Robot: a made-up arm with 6 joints. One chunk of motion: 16 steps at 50 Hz.
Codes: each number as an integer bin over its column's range. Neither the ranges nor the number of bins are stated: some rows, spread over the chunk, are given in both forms.
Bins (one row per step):
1: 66 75 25 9 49 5
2: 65 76 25 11 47 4
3: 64 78 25 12 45 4
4: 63 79 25 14 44 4
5: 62 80 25 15 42 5
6: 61 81 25 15 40 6
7: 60 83 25 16 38 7
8: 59 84 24 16 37 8
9: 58 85 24 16 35 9
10: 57 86 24 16 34 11
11: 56 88 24 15 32 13
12: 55 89 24 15 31 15
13: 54 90 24 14 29 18
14: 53 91 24 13 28 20
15: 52 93 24 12 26 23
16: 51 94 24 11 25 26
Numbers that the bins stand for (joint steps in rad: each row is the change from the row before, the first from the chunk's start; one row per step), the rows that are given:
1: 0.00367 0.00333 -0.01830 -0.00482 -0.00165 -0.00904
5: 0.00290 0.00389 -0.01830 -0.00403 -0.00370 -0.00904
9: 0.00213 0.00444 -0.01909 -0.00390 -0.00575 -0.00827
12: 0.00156 0.00489 -0.01909 -0.00403 -0.00692 -0.00712
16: 0.00079 0.00544 -0.01909 -0.00456 -0.00868 -0.00501
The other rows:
2: 0.00347 0.00344 -0.01830 -0.00456 -0.00223 -0.00923
3: 0.00328 0.00367 -0.01830 -0.00442 -0.00282 -0.00923
4: 0.00309 0.00378 -0.01830 -0.00416 -0.00311 -0.00923
6: 0.00271 0.00400 -0.01830 -0.00403 -0.00428 -0.00885
7: 0.00252 0.00422 -0.01830 -0.00390 -0.00487 -0.00866
8: 0.00232 0.00433 -0.01909 -0.00390 -0.00516 -0.00846
10: 0.00194 0.00456 -0.01909 -0.00390 -0.00604 -0.00789
11: 0.00175 0.00478 -0.01909 -0.00403 -0.00663 -0.00751
13: 0.00136 0.00500 -0.01909 -0.00416 -0.00751 -0.00655
14: 0.00117 0.00511 -0.01909 -0.00429 -0.00780 -0.00616
15: 0.00098 0.00533 -0.01909 -0.00442 -0.00838 -0.00559

